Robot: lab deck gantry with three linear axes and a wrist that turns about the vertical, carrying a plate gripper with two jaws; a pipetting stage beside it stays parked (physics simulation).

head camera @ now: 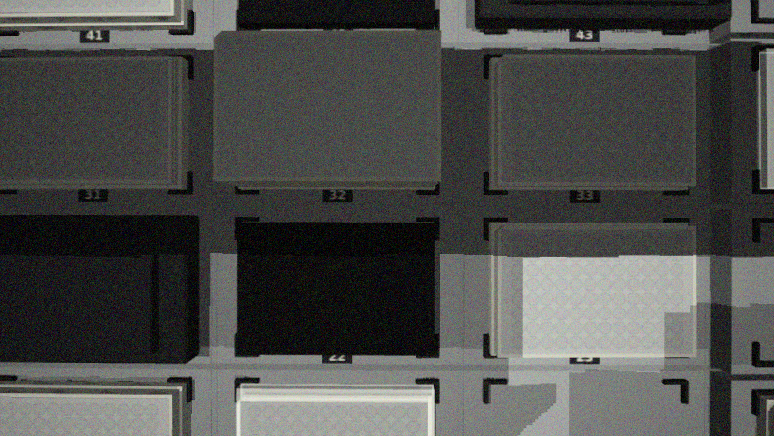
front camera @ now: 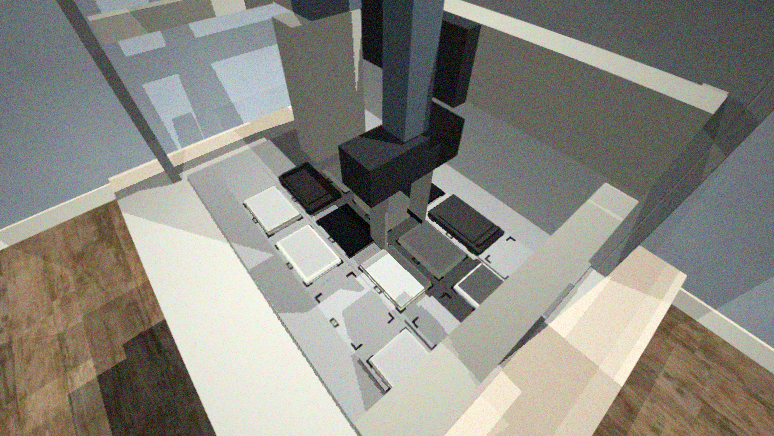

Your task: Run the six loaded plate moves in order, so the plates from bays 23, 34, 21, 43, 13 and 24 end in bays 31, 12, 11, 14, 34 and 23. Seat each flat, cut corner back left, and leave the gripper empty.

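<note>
My gripper is open and empty, raised above bay 23; its jaws do not show in the head view. The bay 23 plate lies flat within its corner marks. Plates also sit in bay 31, bay 12, bay 11, bay 14 and bay 34. The last two show partly. Bays 13 and 24 hold no plate. The dark nests at bay 21 and bay 43 hold no plate. Small corner cuts are hard to read.
A tall block stands in bay 32, rising above its neighbours. Bay 33 holds a plate. A low black block fills bay 22. Pale deck walls surround the bays.
</note>
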